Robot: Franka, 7 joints.
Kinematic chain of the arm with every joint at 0, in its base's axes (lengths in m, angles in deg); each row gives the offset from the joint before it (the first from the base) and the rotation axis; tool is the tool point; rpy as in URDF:
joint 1: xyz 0 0 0.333 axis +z
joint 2: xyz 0 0 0 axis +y
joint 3: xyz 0 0 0.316 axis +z
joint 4: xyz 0.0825 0 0 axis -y
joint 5: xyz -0.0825 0 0.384 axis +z
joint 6: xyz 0 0 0 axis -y
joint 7: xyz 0.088 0 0 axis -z
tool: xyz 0 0 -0.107 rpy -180 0 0
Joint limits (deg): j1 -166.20..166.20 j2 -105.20..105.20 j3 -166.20..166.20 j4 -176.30..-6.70 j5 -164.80..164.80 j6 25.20..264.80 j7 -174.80..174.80
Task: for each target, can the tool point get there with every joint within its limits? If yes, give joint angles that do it. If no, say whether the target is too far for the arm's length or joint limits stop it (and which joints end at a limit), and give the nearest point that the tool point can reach.
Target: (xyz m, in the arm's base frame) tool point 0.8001 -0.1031 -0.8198
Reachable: no: too far | nearest point 0.5272 -0.0679 -0.2992 | short by 0.589 m
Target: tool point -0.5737 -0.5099 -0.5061
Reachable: no: too far | nearest point -0.4429 -0.3936 -0.2615 | short by 0.301 m
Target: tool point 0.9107 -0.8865 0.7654
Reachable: no: too far | nearest point 0.5820 -0.5665 0.6093 | short by 0.485 m
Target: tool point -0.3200 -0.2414 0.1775
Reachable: yes | joints -57.07 -64.71 -108.15 -149.98 -25.87 143.01 133.06
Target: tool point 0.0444 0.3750 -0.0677
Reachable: yes | joints 60.75 56.33 18.59 -126.94 94.24 153.55 -18.84
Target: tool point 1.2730 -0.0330 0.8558
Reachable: no: too far | nearest point 0.7933 -0.0206 0.6588 | short by 0.519 m
